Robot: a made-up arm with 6 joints. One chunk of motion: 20 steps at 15 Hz.
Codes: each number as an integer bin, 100 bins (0 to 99) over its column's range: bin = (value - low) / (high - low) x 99, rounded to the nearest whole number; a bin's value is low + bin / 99 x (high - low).
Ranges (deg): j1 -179.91..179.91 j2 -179.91..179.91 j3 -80..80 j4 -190.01..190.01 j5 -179.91..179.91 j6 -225.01..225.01
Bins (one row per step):
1: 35 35 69 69 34 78
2: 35 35 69 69 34 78
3: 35 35 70 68 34 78
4: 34 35 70 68 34 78
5: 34 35 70 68 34 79
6: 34 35 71 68 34 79
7: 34 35 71 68 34 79
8: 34 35 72 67 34 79
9: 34 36 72 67 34 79
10: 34 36 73 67 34 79
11: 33 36 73 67 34 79
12: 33 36 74 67 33 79
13: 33 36 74 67 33 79
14: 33 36 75 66 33 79
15: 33 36 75 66 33 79
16: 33 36 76 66 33 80
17: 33 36 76 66 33 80
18: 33 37 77 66 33 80
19: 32 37 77 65 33 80
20: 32 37 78 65 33 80
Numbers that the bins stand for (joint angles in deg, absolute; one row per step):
1: -52.70 -52.70 31.52 74.85 -56.34 129.55
2: -52.70 -52.70 31.52 74.85 -56.34 129.55
3: -52.70 -52.70 33.13 71.01 -56.34 129.55
4: -56.34 -52.70 33.13 71.01 -56.34 129.55
5: -56.34 -52.70 33.13 71.01 -56.34 134.10
6: -56.34 -52.70 34.75 71.01 -56.34 134.10
7: -56.34 -52.70 34.75 71.01 -56.34 134.10
8: -56.34 -52.70 36.36 67.18 -56.34 134.10
9: -56.34 -49.07 36.36 67.18 -56.34 134.10
10: -56.34 -49.07 37.98 67.18 -56.34 134.10
11: -59.97 -49.07 37.98 67.18 -56.34 134.10
12: -59.97 -49.07 39.60 67.18 -59.97 134.10
13: -59.97 -49.07 39.60 67.18 -59.97 134.10
14: -59.97 -49.07 41.21 63.34 -59.97 134.10
15: -59.97 -49.07 41.21 63.34 -59.97 134.10
16: -59.97 -49.07 42.83 63.34 -59.97 138.64
17: -59.97 -49.07 42.83 63.34 -59.97 138.64
18: -59.97 -45.43 44.44 63.34 -59.97 138.64
19: -63.60 -45.43 44.44 59.50 -59.97 138.64
20: -63.60 -45.43 46.06 59.50 -59.97 138.64

